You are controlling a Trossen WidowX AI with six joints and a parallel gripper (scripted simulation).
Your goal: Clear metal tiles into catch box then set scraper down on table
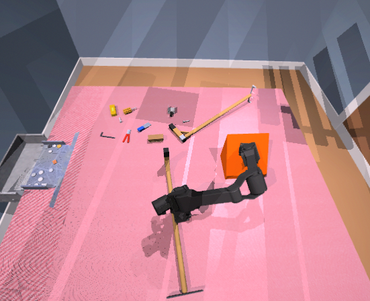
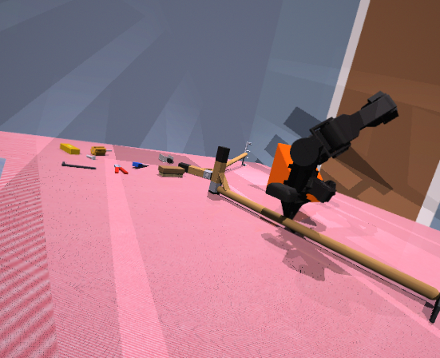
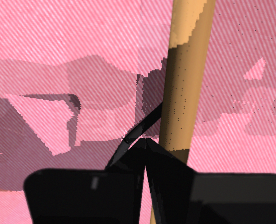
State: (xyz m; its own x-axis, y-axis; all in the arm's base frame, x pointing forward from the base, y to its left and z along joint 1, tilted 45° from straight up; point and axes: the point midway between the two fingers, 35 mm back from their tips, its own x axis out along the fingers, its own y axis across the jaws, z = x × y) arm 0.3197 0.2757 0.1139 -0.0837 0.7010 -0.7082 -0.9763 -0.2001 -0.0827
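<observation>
The black strip lies 10 mm to the right of my gripper tip, 10 mm below it and 10 mm behind it. From my gripper tip the other things lie so: wooden block: 420 mm to the right, 140 mm ahead; then long scraper: 50 mm above, 30 mm to the left, 10 mm ahead; then blue tool: 510 mm to the right, 220 mm ahead.
</observation>
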